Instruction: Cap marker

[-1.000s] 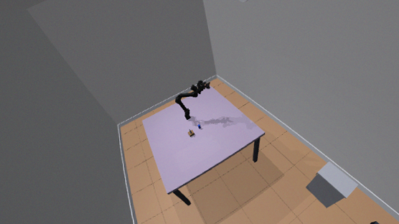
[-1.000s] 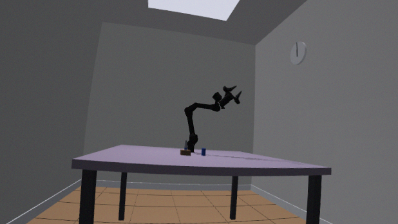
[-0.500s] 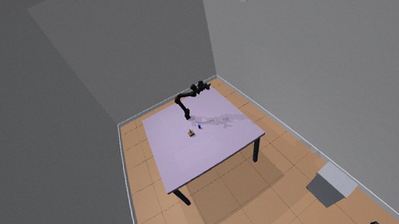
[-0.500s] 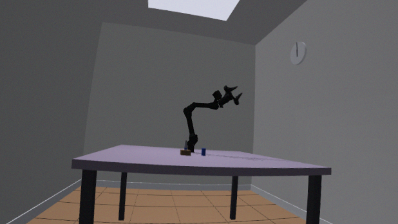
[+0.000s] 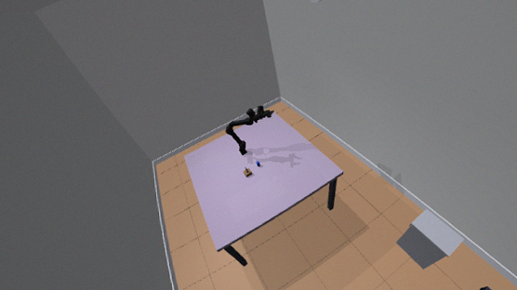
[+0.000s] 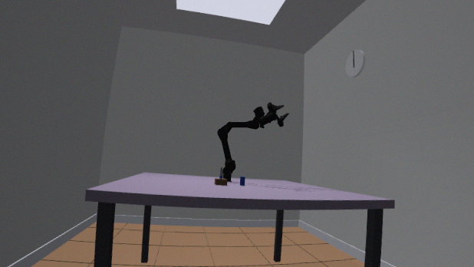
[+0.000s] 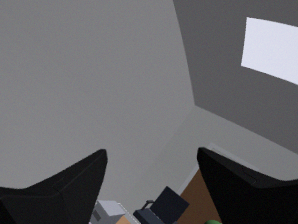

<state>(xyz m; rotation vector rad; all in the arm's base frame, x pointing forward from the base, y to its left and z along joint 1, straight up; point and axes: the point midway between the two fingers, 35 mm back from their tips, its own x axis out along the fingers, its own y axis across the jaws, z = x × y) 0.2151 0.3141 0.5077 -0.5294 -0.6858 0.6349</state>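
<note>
My gripper tip is 40 mm short of the blue cap, 290 mm to the left of it and 490 mm above it. The rest, counted from my gripper tip: brown holder block (70 mm ahead, 430 mm to the right, 500 mm below).
</note>
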